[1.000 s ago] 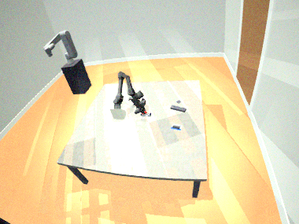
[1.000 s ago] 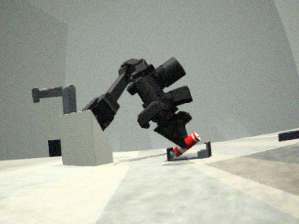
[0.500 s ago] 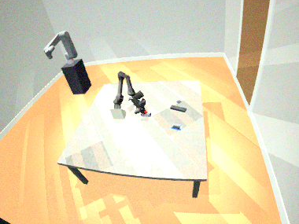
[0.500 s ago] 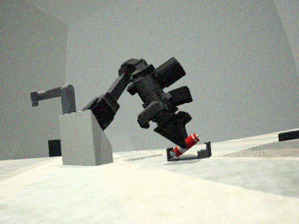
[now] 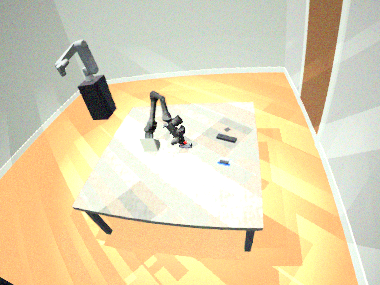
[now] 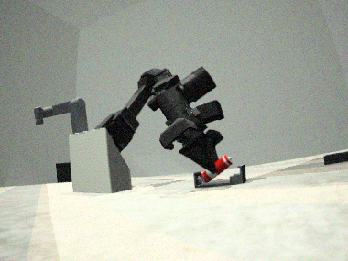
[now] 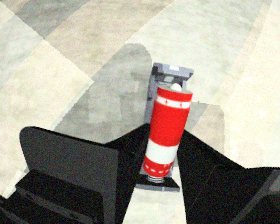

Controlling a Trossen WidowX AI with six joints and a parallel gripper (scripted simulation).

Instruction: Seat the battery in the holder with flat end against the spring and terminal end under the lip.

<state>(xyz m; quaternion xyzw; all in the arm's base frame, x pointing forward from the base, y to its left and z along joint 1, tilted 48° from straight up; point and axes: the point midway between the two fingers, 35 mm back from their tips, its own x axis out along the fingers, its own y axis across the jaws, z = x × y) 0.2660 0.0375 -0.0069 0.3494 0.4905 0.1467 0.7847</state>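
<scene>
Now: gripper tip 1 cm below the battery.
</scene>
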